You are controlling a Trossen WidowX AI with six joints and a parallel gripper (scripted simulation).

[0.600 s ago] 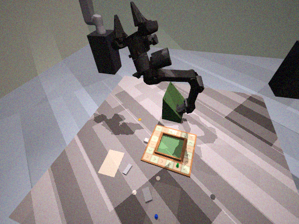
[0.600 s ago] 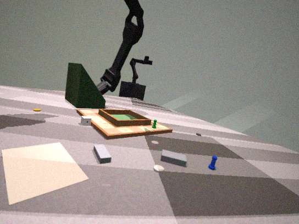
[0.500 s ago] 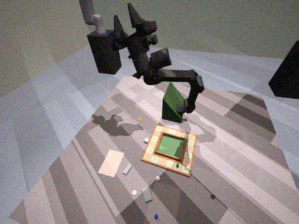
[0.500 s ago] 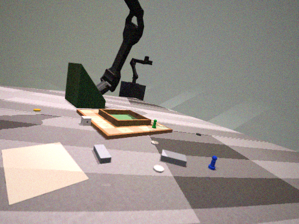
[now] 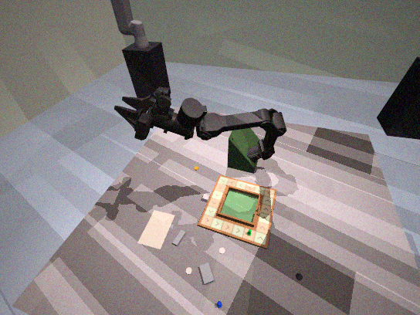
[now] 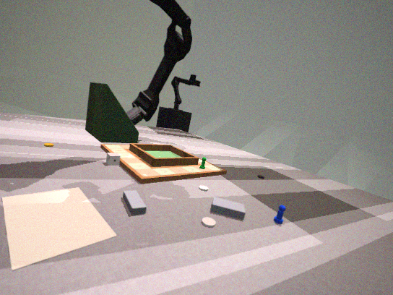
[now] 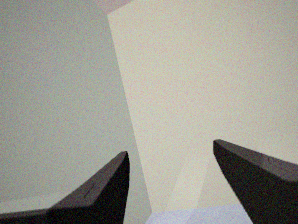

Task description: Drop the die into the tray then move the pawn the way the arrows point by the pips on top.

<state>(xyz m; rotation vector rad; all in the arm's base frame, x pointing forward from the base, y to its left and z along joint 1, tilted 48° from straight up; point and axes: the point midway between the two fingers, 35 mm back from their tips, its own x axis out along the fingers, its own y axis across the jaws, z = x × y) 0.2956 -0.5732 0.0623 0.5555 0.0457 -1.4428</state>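
Right now the white die is 51 cm below my gripper tip, 20 cm to the left of it and 8 cm behind it. Round my gripper tip: dice tray (52 cm below, 36 cm to the left, 8 cm behind); then green pawn (50 cm below, 41 cm to the left, 4 cm ahead); then yellow disc (53 cm below, 26 cm behind, 10 cm to the left).
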